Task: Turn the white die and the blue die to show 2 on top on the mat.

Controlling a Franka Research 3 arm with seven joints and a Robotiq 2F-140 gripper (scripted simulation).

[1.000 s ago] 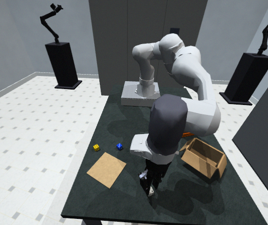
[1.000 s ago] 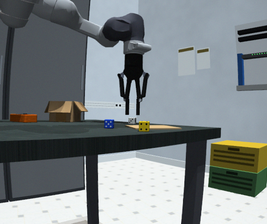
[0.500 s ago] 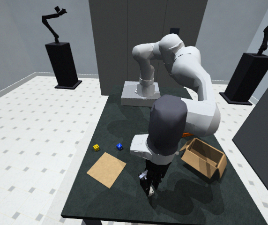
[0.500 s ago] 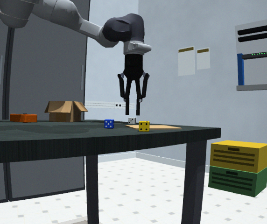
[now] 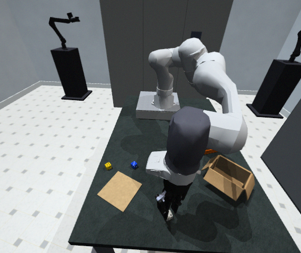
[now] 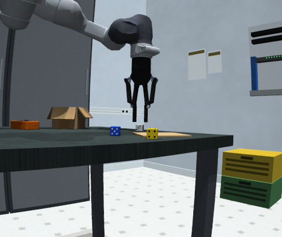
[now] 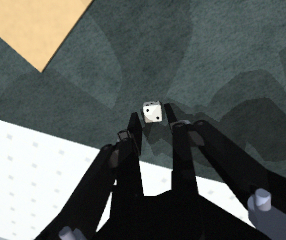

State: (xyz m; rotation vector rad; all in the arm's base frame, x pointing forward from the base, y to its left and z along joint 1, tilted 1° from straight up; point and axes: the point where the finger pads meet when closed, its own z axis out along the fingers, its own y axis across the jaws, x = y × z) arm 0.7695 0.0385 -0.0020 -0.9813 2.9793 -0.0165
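The white die lies 5 cm below my hand. The rest, counted from my hand: tan mat 21 cm to the right, 9 cm behind, 6 cm below; then blue die 22 cm behind, 17 cm to the right, 5 cm below; then cardboard box 27 cm to the left, 18 cm behind, 2 cm below.
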